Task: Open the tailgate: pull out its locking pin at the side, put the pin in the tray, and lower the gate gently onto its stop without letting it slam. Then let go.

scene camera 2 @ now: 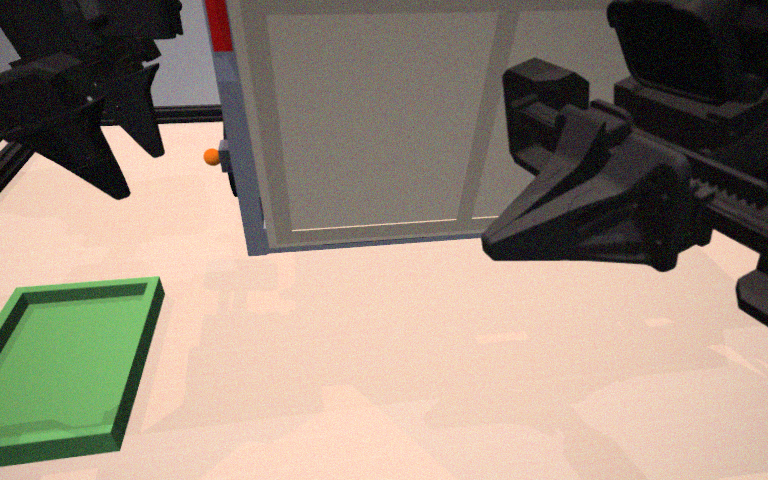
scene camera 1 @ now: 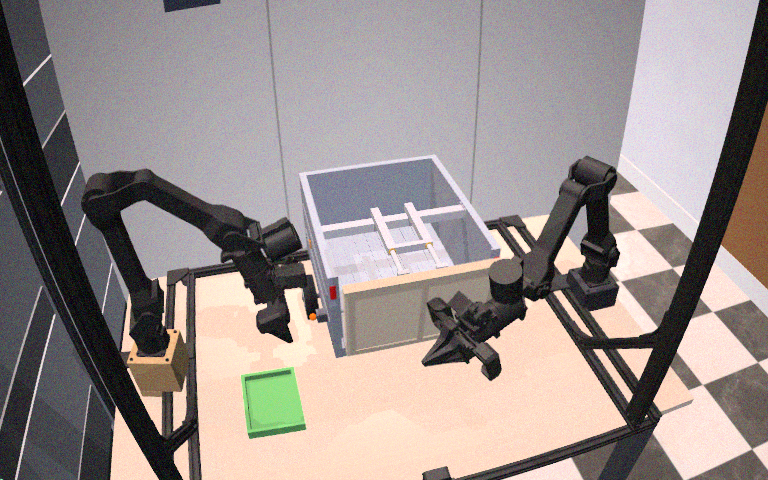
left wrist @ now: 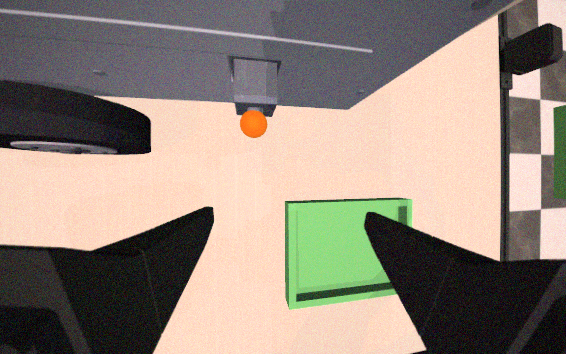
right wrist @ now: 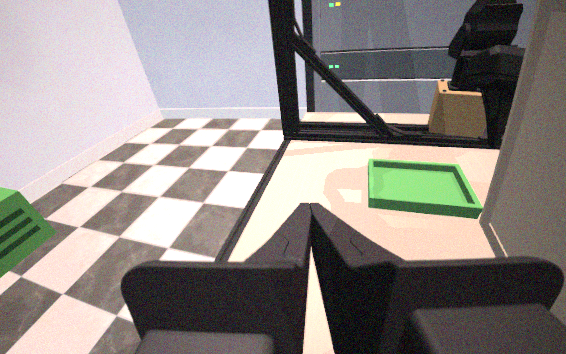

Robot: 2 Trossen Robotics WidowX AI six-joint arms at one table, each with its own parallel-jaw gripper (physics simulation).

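Frame: origin at the left arm's base, x left, y back, z up, level; millimetres.
Where they show: left gripper, fingertip midpoint: (scene camera 2: pixel 143 175) (scene camera 1: pixel 289 329) (left wrist: pixel 290 216); right gripper, fingertip midpoint: (scene camera 2: pixel 486 249) (scene camera 1: pixel 422 364) (right wrist: pixel 308 211); left arm's base, link origin: (scene camera 1: pixel 153 345) (right wrist: pixel 464 87); right arm's base, link origin: (scene camera 1: pixel 594 277).
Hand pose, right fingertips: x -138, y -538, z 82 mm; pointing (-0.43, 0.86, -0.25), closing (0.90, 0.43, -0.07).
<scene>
Things, the pixels of their top centre, and the offset from my right fingertips. "pt": a spot on its surface instead.
- locking pin's orange ball head, top centre: (left wrist: pixel 254 120) (scene camera 2: pixel 211 149) (scene camera 1: pixel 312 314) dx +209, dy +201, dz -67 mm
- grey block, surface spot: (left wrist: pixel 255 82) pt dx +212, dy +183, dz -63 mm
- green tray, top centre: (scene camera 2: pixel 57 349) (left wrist: pixel 354 251) (right wrist: pixel 417 179) (scene camera 1: pixel 271 398) dx +71, dy +292, dz -169 mm
- black wheel, surface spot: (left wrist: pixel 100 120) pt dx +305, dy +212, dz -108 mm
- ladder-like white frame, surface spot: (scene camera 1: pixel 382 226) pt dx +275, dy +53, dz +97 mm
The beige tailgate (scene camera 1: pixel 385 316) (scene camera 2: pixel 385 113) (right wrist: pixel 535 175) stands upright, closing the near end of the trailer box. The locking pin's orange ball head (scene camera 1: pixel 312 316) (scene camera 2: pixel 211 156) (left wrist: pixel 253 124) sticks out of a grey block (left wrist: pixel 255 82) on the box's left side; its shaft is mostly hidden. My left gripper (scene camera 1: pixel 301 328) (scene camera 2: pixel 140 174) (left wrist: pixel 290 216) is open and empty beside the pin head, apart from it. My right gripper (scene camera 1: pixel 424 362) (scene camera 2: pixel 488 249) (right wrist: pixel 308 211) is shut and empty in front of the tailgate's right half. The green tray (scene camera 1: pixel 274 401) (scene camera 2: pixel 67 362) (left wrist: pixel 330 250) (right wrist: pixel 420 185) is empty.
The trailer box's grey side wall (scene camera 1: pixel 317 237) (left wrist: pixel 150 55) rises close to my left gripper. A black wheel (left wrist: pixel 100 120) sits at its side near the pin block. A ladder-like white frame (scene camera 1: pixel 382 226) lies inside the box. Black frame rails (scene camera 1: pixel 193 339) (right wrist: pixel 340 132) border the table.
</scene>
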